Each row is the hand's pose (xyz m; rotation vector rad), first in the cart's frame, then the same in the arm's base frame.
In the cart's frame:
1: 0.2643 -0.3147 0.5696 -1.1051 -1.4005 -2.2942
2: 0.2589 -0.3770 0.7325 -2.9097 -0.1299 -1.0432
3: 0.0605 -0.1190 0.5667 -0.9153 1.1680 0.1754
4: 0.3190 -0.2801 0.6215 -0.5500 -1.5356 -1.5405
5: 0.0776 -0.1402 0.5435 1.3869 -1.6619 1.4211
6: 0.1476 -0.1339 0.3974 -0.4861 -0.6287 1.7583
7: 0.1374 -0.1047 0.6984 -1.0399 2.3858 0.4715
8: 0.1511 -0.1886 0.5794 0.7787 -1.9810 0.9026
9: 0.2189 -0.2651 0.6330 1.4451 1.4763 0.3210
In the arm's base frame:
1: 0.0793 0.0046 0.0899 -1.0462 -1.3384 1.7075
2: 0.0393 0.0778 -0.0633 0.3905 1.3203 -1.7276
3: -0.0405 0.1769 0.2791 1.2706 -0.7954 -0.4510
4: 0.0123 -0.0275 0.0529 -1.1200 -0.3235 1.8269
5: -0.0135 0.1536 0.2775 0.8780 1.7931 0.2416
6: 0.0507 0.0315 0.3627 -0.6982 -2.1857 -1.2431
7: -0.1398 0.1572 0.1641 0.6698 -0.1509 0.4563
8: -0.0077 0.1036 0.1968 0.5769 1.5752 0.9576
9: 0.0118 0.0677 0.0889 1.4437 -1.7366 1.8211

